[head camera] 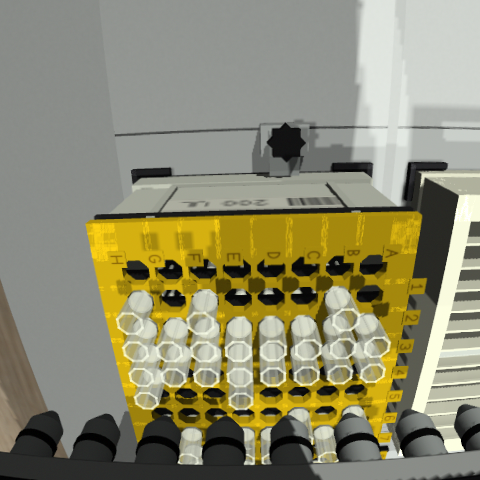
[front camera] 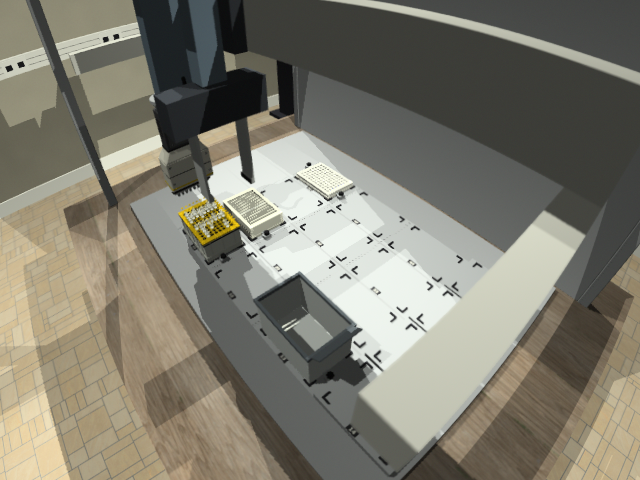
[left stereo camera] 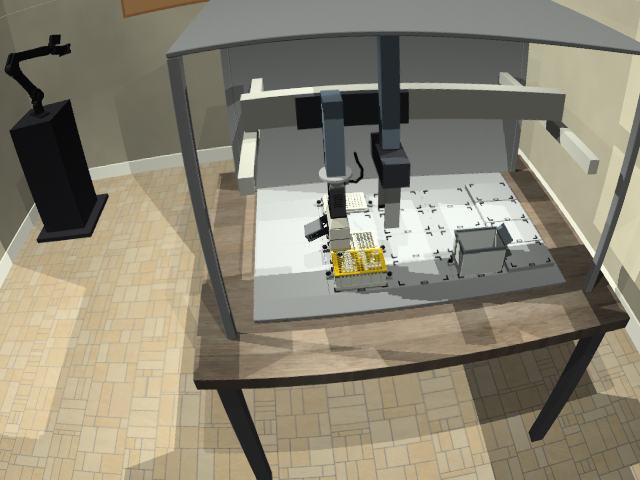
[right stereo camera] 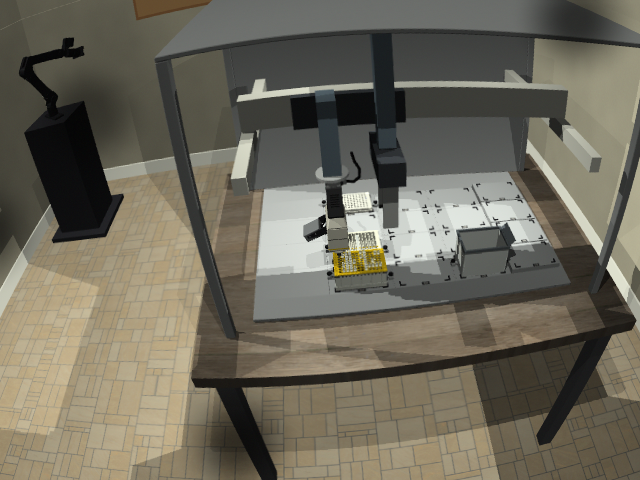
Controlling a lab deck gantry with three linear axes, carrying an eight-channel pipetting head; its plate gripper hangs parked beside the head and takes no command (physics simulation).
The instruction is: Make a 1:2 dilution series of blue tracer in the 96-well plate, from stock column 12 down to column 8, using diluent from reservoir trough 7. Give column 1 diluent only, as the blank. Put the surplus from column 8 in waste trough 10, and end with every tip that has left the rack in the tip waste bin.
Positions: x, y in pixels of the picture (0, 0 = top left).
A grey post [left stereo camera: 175, 65]: 0.84 m from the lens.
